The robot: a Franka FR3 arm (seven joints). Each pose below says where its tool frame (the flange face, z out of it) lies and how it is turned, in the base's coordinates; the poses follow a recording.
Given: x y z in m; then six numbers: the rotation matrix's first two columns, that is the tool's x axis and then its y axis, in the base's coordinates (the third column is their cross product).
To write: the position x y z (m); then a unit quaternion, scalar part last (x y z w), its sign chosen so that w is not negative. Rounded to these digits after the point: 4 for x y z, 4 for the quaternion.
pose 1, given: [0.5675 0.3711 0.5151 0.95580 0.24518 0.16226 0.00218 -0.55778 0.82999]
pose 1, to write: [0.5675 0.3711 0.5151 0.8728 0.0709 0.1307 0.4649]
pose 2, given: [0.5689 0.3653 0.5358 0.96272 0.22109 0.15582 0.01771 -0.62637 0.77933]
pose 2, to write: [0.5689 0.3653 0.5358 0.8939 0.0668 0.1191 0.4270]
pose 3, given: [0.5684 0.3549 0.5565 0.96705 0.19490 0.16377 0.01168 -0.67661 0.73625]
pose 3, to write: [0.5684 0.3549 0.5565 0.9083 0.0569 0.1151 0.3981]
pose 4, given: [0.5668 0.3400 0.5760 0.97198 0.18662 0.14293 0.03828 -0.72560 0.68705]
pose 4, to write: [0.5668 0.3400 0.5760 0.9233 0.0609 0.1015 0.3654]
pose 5, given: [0.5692 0.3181 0.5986 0.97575 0.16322 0.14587 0.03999 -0.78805 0.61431]
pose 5, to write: [0.5692 0.3181 0.5986 0.9406 0.0540 0.0960 0.3210]
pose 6, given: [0.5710 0.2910 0.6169 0.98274 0.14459 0.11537 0.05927 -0.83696 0.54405]
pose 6, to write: [0.5710 0.2910 0.6169 0.9554 0.0533 0.0760 0.2805]
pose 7, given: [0.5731 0.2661 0.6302 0.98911 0.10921 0.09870 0.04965 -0.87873 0.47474]
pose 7, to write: [0.5731 0.2661 0.6302 0.9673 0.0411 0.0613 0.2428]
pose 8, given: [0.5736 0.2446 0.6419 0.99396 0.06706 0.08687 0.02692 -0.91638 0.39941]
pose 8, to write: [0.5736 0.2446 0.6419 0.9776 0.0240 0.0494 0.2031]
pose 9, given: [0.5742 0.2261 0.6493 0.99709 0.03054 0.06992 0.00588 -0.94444 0.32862]
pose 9, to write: [0.5742 0.2261 0.6493 0.9853 0.0092 0.0370 0.1664]
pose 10, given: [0.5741 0.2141 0.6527 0.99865 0.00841 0.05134 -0.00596 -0.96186 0.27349]
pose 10, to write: [0.5741 0.2141 0.6527 0.9901 0.0006 0.0260 0.1381]
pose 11, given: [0.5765 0.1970 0.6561 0.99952 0.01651 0.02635 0.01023 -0.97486 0.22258]
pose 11, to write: [0.5765 0.1970 0.6561 0.9936 0.0067 0.0140 0.1119]
